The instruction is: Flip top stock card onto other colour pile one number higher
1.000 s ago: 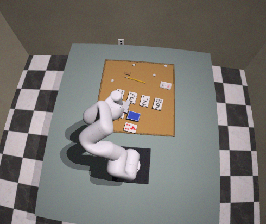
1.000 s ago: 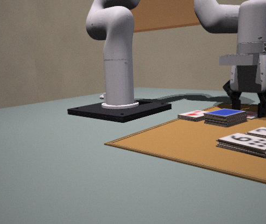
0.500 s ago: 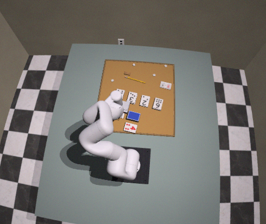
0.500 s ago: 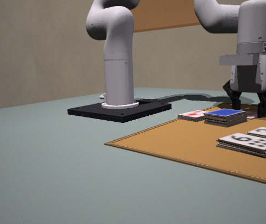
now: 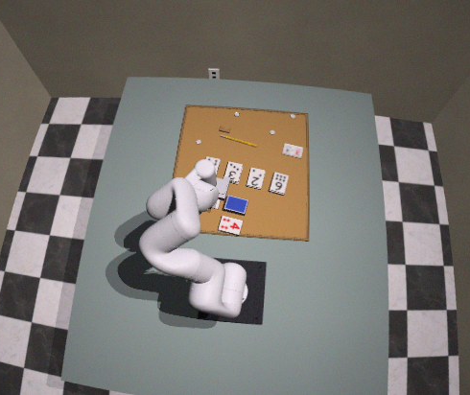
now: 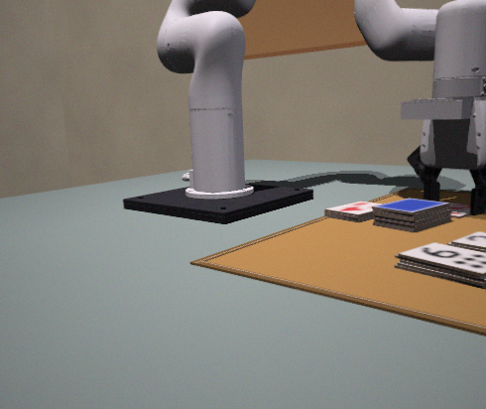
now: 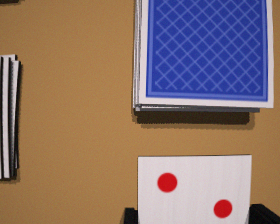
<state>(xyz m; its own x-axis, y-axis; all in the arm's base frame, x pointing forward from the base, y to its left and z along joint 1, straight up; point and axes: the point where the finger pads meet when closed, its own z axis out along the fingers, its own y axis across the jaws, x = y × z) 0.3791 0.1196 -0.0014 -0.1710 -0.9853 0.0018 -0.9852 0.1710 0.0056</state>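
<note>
My hand is 170 mm short of the brown mat, 130 mm to the left of it and 30 mm above it. From my hand the other things lie so: red 2 card (10 mm below); then red 4 card (110 mm behind, 100 mm to the right, 10 mm below); then black 4 card (150 mm ahead, 10 mm to the left).
</note>
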